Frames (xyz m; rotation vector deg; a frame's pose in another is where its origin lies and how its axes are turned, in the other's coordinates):
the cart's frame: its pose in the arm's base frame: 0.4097 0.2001 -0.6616 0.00 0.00 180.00
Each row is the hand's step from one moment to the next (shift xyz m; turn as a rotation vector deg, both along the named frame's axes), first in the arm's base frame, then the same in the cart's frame.
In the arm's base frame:
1: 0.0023 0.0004 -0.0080 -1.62 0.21 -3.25
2: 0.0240 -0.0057 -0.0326 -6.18 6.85 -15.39
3: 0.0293 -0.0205 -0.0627 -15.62 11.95 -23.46
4: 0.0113 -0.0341 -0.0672 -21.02 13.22 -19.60
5: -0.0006 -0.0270 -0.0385 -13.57 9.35 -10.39
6: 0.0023 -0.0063 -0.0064 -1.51 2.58 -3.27
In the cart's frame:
1: -0.0023 -0.0004 -0.0080 1.62 -0.21 -3.25
2: -0.0240 0.0057 -0.0326 6.18 -6.85 -15.39
3: -0.0293 0.0205 -0.0627 15.62 -11.95 -23.46
4: -0.0113 0.0341 -0.0672 21.02 -13.22 -19.60
5: 0.0006 0.0270 -0.0385 13.57 -9.35 -10.39
6: -0.0023 0.0063 -0.0064 1.51 -2.58 -3.27

